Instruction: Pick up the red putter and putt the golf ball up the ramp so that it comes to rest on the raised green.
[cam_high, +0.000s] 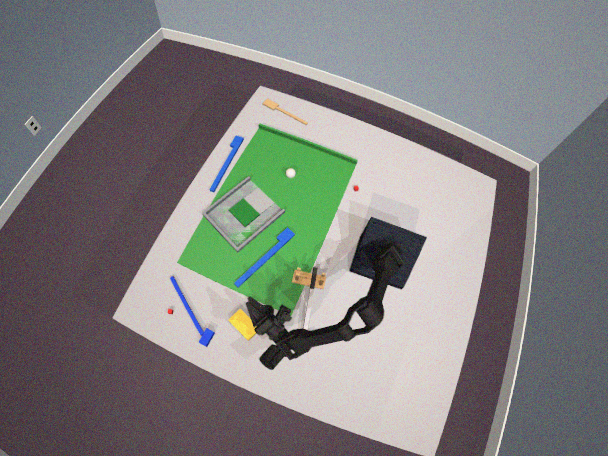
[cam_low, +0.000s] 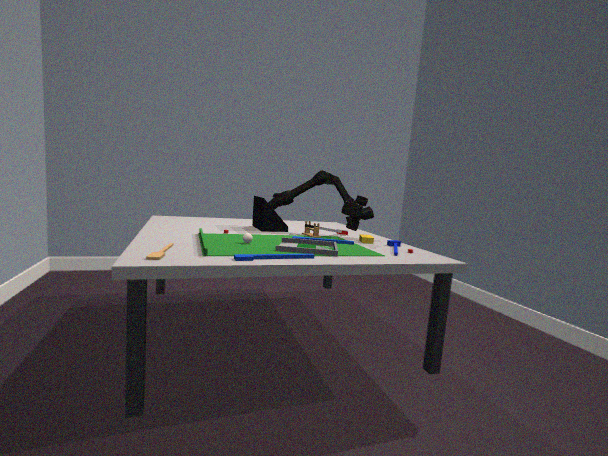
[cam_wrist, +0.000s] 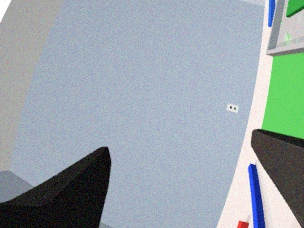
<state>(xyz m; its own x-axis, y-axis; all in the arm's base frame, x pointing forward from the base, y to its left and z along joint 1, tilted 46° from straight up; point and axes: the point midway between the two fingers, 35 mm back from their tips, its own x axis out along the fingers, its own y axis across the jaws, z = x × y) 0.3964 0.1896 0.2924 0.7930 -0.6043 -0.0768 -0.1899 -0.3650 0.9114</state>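
Right now the wooden stand is 17 cm to the right of my gripper tip, 17 cm behind it and 13 cm below it. Round my gripper tip: yellow block (15 cm below, 6 cm to the left); white golf ball (59 cm to the right, 14 cm below, 2 cm ahead); green mat (42 cm to the right, 17 cm below, 4 cm ahead).
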